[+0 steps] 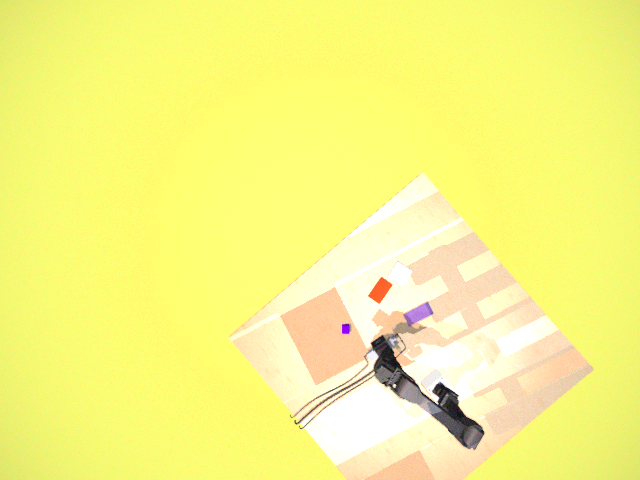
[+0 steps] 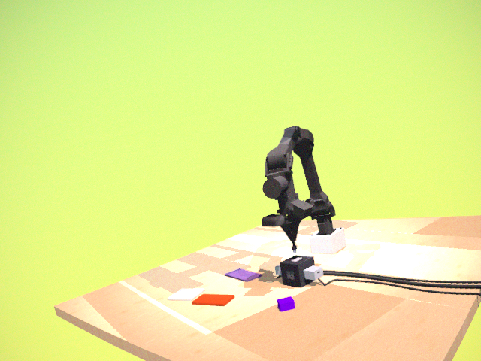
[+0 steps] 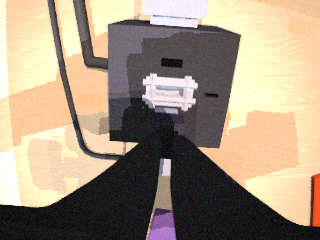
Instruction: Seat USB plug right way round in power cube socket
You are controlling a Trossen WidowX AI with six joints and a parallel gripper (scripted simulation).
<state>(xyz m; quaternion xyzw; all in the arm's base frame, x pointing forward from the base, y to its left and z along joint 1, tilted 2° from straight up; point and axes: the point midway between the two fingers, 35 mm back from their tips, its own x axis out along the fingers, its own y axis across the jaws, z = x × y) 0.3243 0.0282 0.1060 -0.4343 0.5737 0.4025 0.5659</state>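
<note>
Now: gripper tip 20 mm above the usb plug. Round my gripper tip: usb socket (70 mm below); then purple block (190 mm ahead, 120 mm below, 50 mm to the left); then purple flat tile (240 mm to the right, 130 mm below, 50 mm behind).
</note>
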